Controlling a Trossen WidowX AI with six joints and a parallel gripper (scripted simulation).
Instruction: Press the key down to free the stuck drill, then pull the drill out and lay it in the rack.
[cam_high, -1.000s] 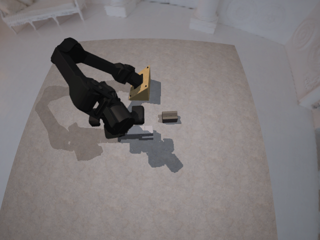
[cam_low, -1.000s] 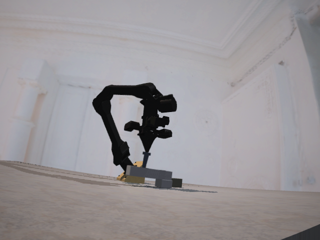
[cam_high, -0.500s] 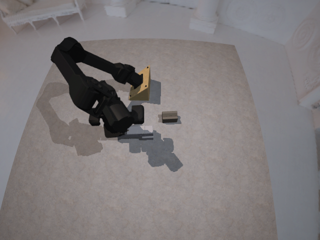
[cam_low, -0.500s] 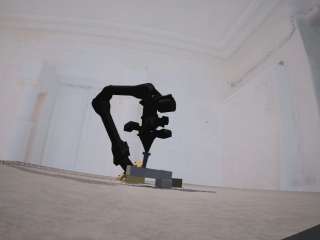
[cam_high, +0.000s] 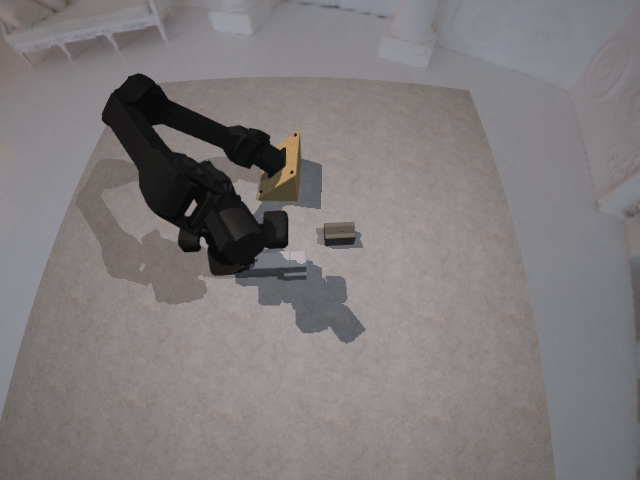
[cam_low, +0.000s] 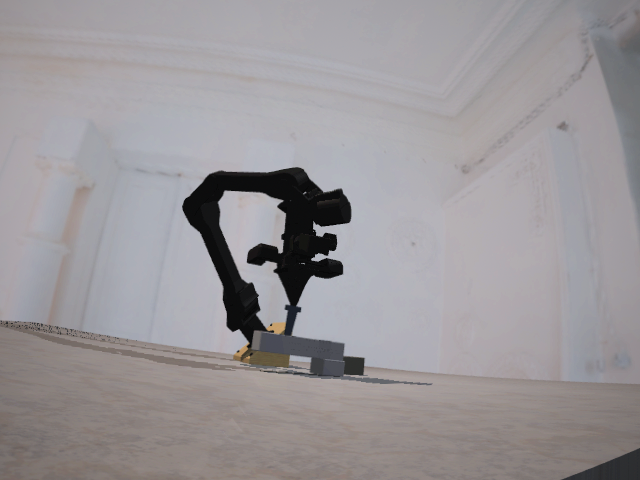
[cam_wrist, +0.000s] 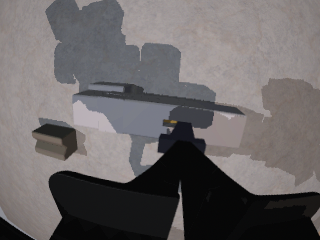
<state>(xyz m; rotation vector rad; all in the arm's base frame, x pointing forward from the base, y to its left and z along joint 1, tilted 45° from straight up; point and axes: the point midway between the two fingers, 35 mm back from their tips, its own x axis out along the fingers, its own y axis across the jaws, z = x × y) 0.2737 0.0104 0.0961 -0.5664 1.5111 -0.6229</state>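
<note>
My gripper tip is 3 cm above the blue key. Also, from my gripper tip: rack 8 cm behind, 20 cm to the left, 11 cm below; grey block 1 cm behind, 3 cm to the left, 8 cm below; drill 1 cm behind, 5 cm to the left, 8 cm below.
</note>
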